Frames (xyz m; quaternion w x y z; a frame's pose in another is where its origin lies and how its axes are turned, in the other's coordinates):
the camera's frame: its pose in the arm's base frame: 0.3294 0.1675 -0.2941 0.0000 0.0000 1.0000 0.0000
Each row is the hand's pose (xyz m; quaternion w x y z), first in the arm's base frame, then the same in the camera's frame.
Working: the arm's base frame: its pose in the camera's frame: 0.3294 -0.1675 -0.2941 0.0000 0.0000 1.0000 0.0000

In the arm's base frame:
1: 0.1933 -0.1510 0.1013 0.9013 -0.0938 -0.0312 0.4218
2: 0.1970 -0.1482 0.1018 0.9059 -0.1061 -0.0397 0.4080
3: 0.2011 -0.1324 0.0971 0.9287 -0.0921 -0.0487 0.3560
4: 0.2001 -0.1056 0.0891 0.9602 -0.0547 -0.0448 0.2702
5: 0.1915 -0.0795 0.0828 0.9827 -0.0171 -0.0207 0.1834
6: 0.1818 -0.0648 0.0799 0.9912 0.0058 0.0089 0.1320
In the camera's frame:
1: 0.1361 -0.3185 -0.3954 0.0312 0.4218 0.9013 0.0938
2: 0.1324 -0.3157 -0.3959 0.0397 0.4080 0.9059 0.1061
3: 0.1283 -0.2999 -0.3912 0.0487 0.3560 0.9287 0.0921
4: 0.1293 -0.2731 -0.3832 0.0448 0.2702 0.9602 0.0547
5: 0.1379 -0.2470 -0.3769 0.0207 0.1834 0.9827 0.0171
6: 0.1476 -0.2323 -0.3740 0.0089 -0.1320 -0.9912 0.0058

